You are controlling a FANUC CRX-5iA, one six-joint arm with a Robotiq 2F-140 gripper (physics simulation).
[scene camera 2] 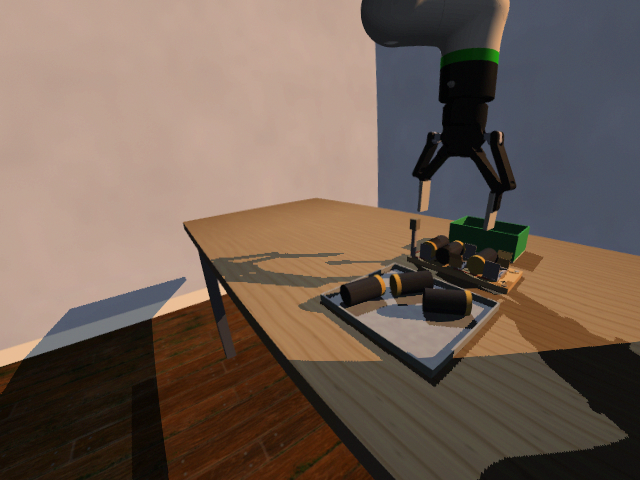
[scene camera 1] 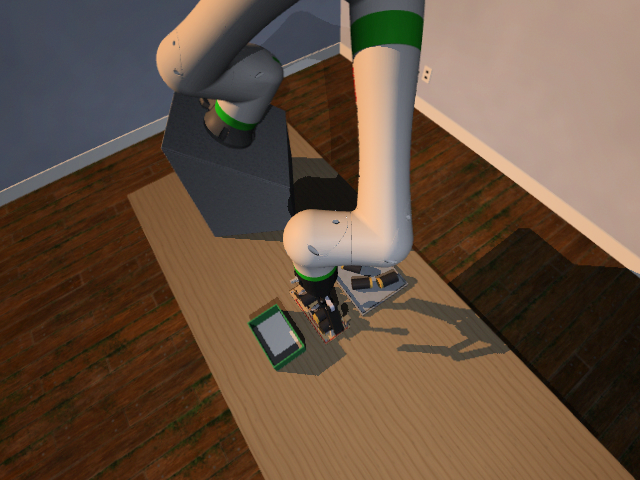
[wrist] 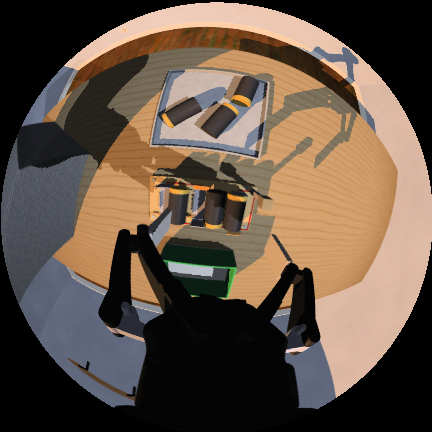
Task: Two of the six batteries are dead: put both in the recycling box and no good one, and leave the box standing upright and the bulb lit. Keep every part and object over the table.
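Places are measured from the arm's base along level axes (x down, y right, z back), in metres.
Pixels of known places: gripper, fingertip midpoint: (scene camera 2: 452, 218) (scene camera 1: 321, 310) (wrist: 220, 230); arm's base at its link origin: (scene camera 1: 229, 129).
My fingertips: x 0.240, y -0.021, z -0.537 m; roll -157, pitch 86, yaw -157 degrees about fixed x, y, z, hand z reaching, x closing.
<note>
For each thing: its top centre in the pictures, then the offset to it from my fingertips. "spot": a spot on its surface instead. Level surfaces: height alone.
- wooden circuit board at a spot on its surface: (wrist: 154, 202) (scene camera 2: 510, 276) spot: dy +0.015, dx +0.084, dz +0.122 m
- grey tray at its top centre: (scene camera 2: 407, 299) (wrist: 211, 103) (scene camera 1: 366, 274) dy -0.190, dx +0.082, dz +0.064 m
- green recycling box at its top centre: (wrist: 195, 281) (scene camera 2: 489, 224) (scene camera 1: 275, 334) dy +0.144, dx +0.034, dz +0.010 m
- thin post with a small block, surface spot: (scene camera 2: 414, 224) spot: dy -0.059, dx +0.012, dz -0.046 m
- wooden table at its surface level: dx +0.094 m
My gripper (scene camera 2: 456, 215) (wrist: 220, 230) is open and empty above the wooden circuit board (scene camera 2: 512, 283) (wrist: 154, 202). Three dark batteries with yellow ends, one (scene camera 2: 483, 259) (wrist: 178, 206), another (scene camera 2: 450, 253) (wrist: 214, 209) and a third (scene camera 2: 435, 244) (wrist: 235, 212), lie in the board's holder. Three more, one (scene camera 2: 447, 301) (wrist: 181, 112), another (scene camera 2: 412, 282) (wrist: 219, 120) and a third (scene camera 2: 362, 289) (wrist: 245, 91), lie in the grey tray (scene camera 2: 408, 333) (wrist: 187, 82). The green recycling box (scene camera 1: 289, 358) (scene camera 2: 480, 239) (wrist: 200, 254) stands upright; no battery shows inside. I cannot make out whether the bulb is lit.
A thin post with a small block (scene camera 2: 414, 224) rises at the board's end. The dark robot pedestal (scene camera 1: 232, 180) stands on the wooden table (scene camera 1: 387, 408). The box and tray are on opposite sides of the board. The tray is near one long table edge.
</note>
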